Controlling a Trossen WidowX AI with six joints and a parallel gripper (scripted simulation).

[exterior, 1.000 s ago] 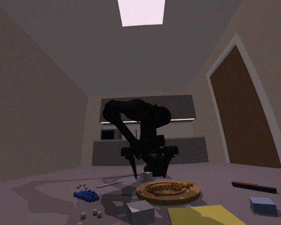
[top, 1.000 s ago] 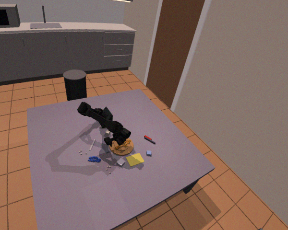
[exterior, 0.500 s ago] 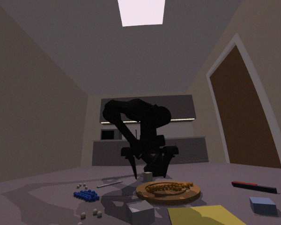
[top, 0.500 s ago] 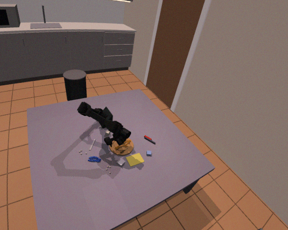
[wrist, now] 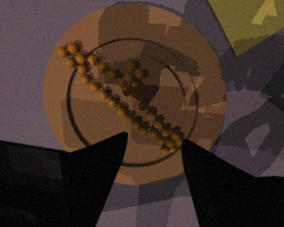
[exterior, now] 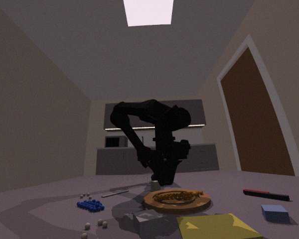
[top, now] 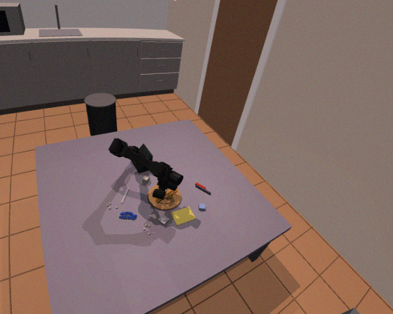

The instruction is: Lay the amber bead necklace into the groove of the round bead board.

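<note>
Now: gripper tip 1 cm past the round wooden bead board, 3 cm to the right of it and 4 cm above it. Also, from my gripper tip: grey block 14 cm ahead, 7 cm to the right, 4 cm below; yellow pad 16 cm ahead, 5 cm to the left, 5 cm below; thin rod 13 cm behind, 18 cm to the right, 5 cm below.
</note>
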